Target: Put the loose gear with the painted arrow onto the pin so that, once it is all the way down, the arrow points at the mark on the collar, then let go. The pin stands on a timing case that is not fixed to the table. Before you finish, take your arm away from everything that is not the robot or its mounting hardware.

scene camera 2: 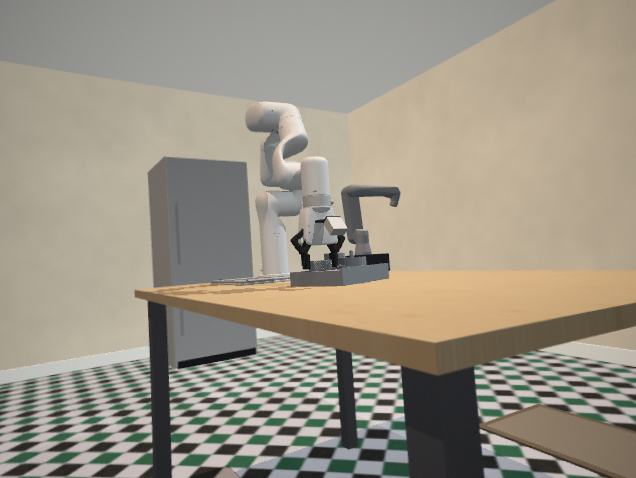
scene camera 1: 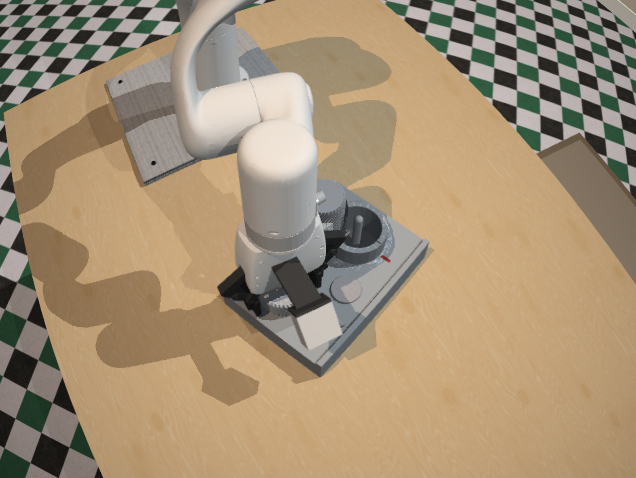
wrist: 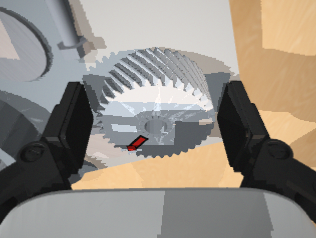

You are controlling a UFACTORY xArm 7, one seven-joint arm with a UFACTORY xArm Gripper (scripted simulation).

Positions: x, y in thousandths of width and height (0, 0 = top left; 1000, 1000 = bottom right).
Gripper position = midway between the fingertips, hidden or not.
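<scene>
You'd see the gripper in scene camera 2 (504, 562), and there's a timing case in scene camera 2 (565, 570) as well. The gripper is in scene camera 1 (446, 614) too, and so is the timing case, in scene camera 1 (600, 560). It's the same with the wrist view: the gripper is there in the wrist view (492, 418), and the timing case is in the wrist view (660, 170).
</scene>
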